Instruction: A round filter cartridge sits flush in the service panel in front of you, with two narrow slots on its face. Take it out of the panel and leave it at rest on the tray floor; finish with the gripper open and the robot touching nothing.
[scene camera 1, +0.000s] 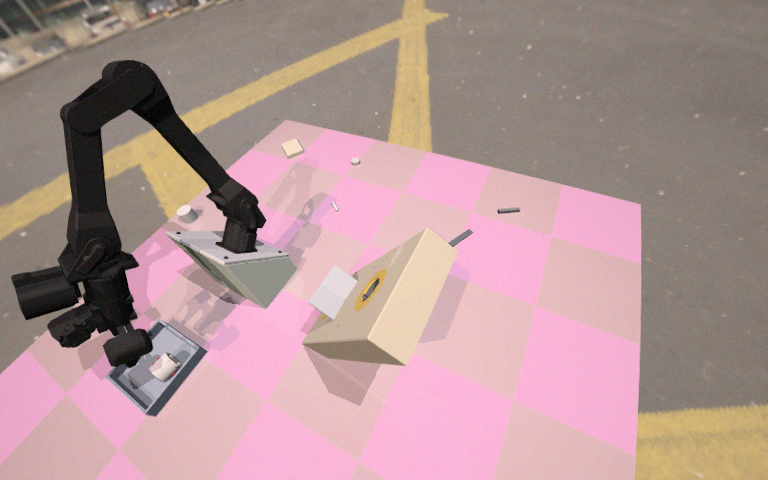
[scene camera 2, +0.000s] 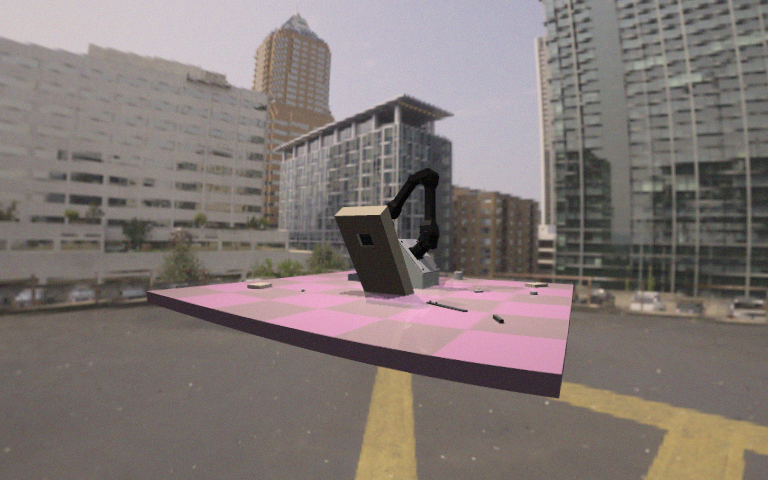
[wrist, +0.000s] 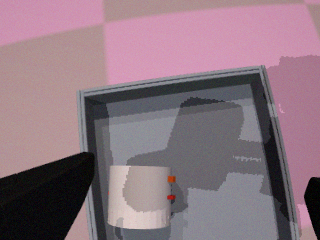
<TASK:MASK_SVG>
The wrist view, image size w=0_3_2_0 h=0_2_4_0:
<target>gripper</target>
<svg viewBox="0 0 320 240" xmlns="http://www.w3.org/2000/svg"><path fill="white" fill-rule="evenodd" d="M312 177L308 181L307 188L305 188L304 200L305 205L308 207L309 217L311 217L313 231L315 231L317 240L320 240L320 177ZM95 155L92 152L81 152L79 155L63 157L63 159L52 161L52 163L45 165L41 164L39 167L29 169L29 171L25 169L25 171L21 171L17 175L12 173L12 175L7 177L0 177L0 240L65 240L64 237L67 237L68 231L73 225L73 220L76 220L81 207L85 203L84 199L87 196L88 189L91 188L93 175L95 175Z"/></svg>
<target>round filter cartridge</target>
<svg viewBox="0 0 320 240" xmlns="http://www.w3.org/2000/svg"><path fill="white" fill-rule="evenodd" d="M111 165L108 192L108 224L131 229L168 227L171 224L172 200L175 199L175 195L172 195L172 183L176 183L176 176L172 176L172 168L148 167L148 165Z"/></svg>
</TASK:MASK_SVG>
